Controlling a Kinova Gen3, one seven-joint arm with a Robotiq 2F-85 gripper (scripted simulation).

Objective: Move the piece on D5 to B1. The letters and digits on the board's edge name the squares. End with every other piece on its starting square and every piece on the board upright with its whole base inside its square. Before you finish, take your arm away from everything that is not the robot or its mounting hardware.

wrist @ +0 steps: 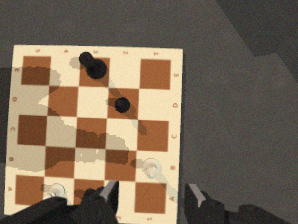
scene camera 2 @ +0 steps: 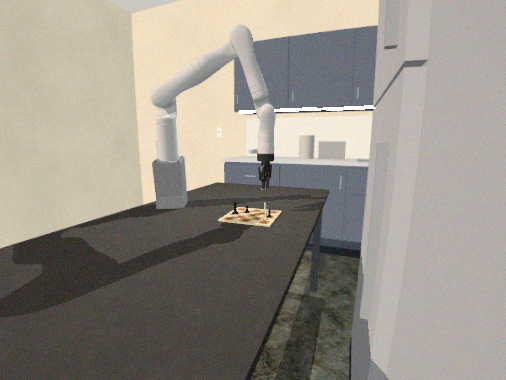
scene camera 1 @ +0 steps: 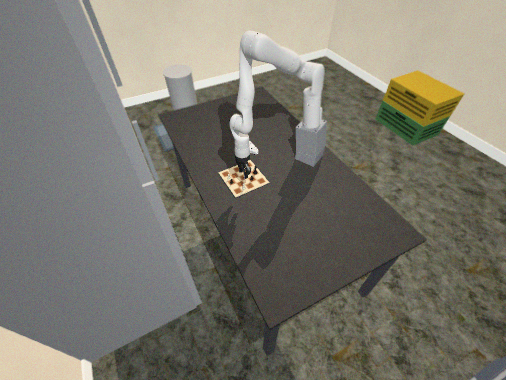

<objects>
chessboard: wrist 67,131; scene camera 2; scene camera 1
same spot on chessboard: (scene camera 1: pixel 259 180) = (scene camera 2: pixel 242 209)
</objects>
